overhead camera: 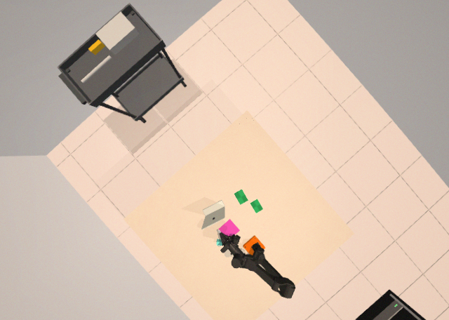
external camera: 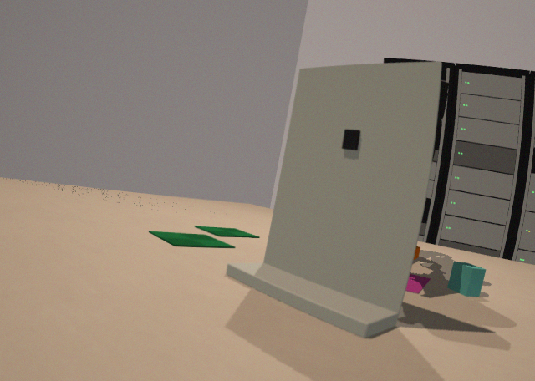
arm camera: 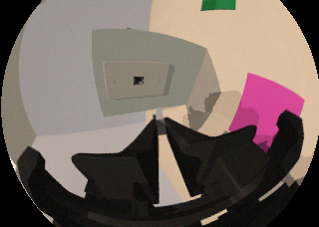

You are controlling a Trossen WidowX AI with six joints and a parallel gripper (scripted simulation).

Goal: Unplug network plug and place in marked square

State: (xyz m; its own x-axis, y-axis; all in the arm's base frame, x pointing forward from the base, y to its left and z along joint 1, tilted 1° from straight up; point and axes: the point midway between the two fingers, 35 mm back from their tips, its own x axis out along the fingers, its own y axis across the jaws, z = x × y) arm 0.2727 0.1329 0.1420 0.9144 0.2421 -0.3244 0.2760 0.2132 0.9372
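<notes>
The magenta marked square lies 150 mm below my gripper tip, 80 mm behind it and 30 mm to the right of it. Round my gripper tip: grey upright panel: 110 mm ahead, 50 mm below, 20 mm to the right.
</notes>
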